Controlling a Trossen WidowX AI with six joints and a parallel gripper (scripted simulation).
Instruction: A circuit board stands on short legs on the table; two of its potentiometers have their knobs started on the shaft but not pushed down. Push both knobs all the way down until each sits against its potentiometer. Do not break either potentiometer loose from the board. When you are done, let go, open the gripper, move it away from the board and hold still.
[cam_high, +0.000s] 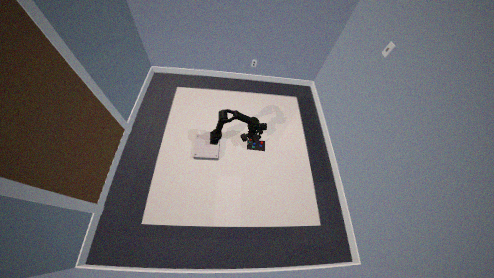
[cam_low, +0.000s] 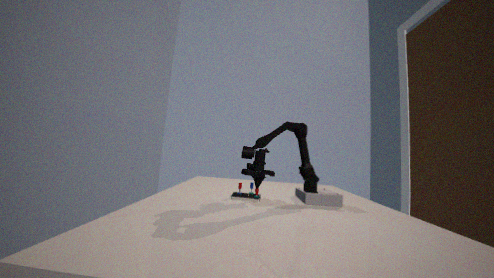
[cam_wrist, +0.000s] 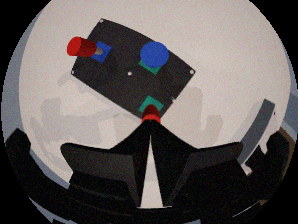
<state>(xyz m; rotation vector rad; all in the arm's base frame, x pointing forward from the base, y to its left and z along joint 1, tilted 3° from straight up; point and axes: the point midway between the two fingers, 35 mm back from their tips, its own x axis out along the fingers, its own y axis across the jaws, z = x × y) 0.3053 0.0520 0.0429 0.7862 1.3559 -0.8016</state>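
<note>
The blue knob is 3 cm ahead of my gripper tip and 5 cm to the right of it. Also, from my gripper tip: red knob: 2 cm below.
</note>
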